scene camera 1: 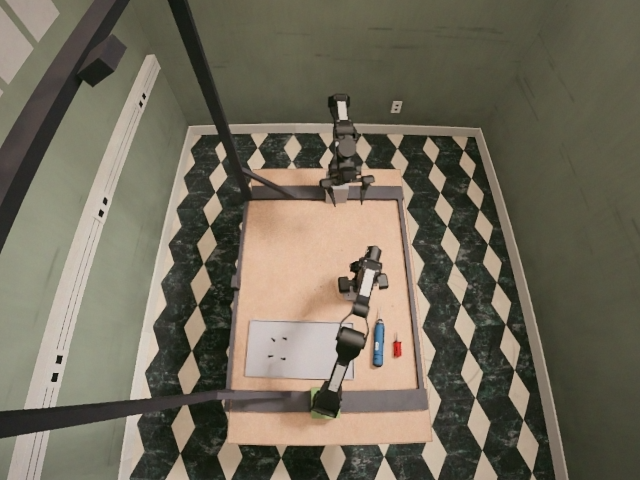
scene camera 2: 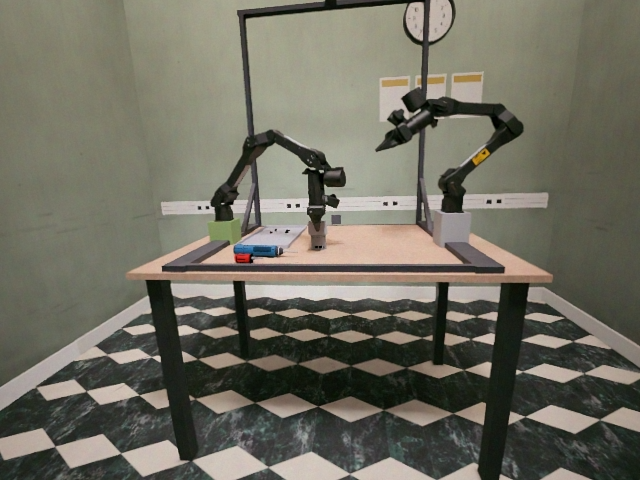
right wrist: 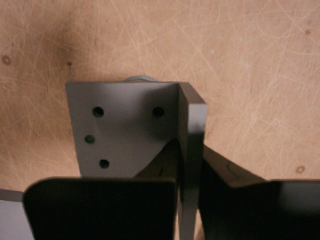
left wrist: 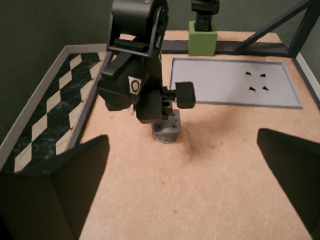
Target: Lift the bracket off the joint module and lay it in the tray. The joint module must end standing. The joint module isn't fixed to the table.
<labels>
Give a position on a flat grey tray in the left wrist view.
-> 225,80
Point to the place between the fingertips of my left gripper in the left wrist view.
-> At 183,138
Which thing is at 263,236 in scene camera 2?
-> A flat grey tray.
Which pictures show my left gripper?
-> Scene camera 1, scene camera 2 and the left wrist view only.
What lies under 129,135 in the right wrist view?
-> A grey angle bracket.
</labels>
